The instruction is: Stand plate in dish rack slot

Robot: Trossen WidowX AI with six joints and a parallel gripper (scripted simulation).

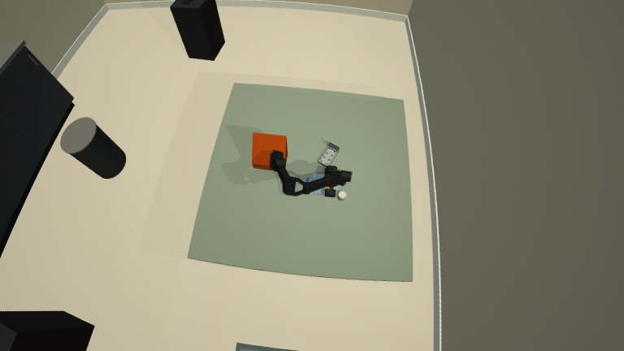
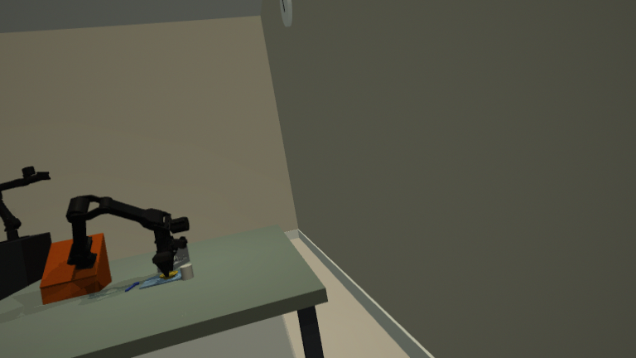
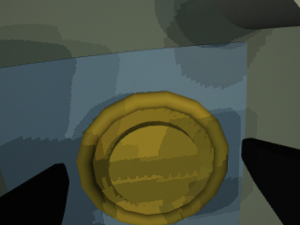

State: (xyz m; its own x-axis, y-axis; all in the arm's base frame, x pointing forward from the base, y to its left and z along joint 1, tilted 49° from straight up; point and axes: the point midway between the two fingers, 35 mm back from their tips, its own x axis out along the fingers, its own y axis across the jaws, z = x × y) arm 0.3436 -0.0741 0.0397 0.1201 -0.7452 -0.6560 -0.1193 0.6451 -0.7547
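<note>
Now: the yellow plate right at my gripper tip. Also, from my gripper tip: grey dish rack 4 cm behind, 20 cm to the left; blue spoon 14 cm behind, 2 cm below; white cup 8 cm ahead, 5 cm to the right.
</note>
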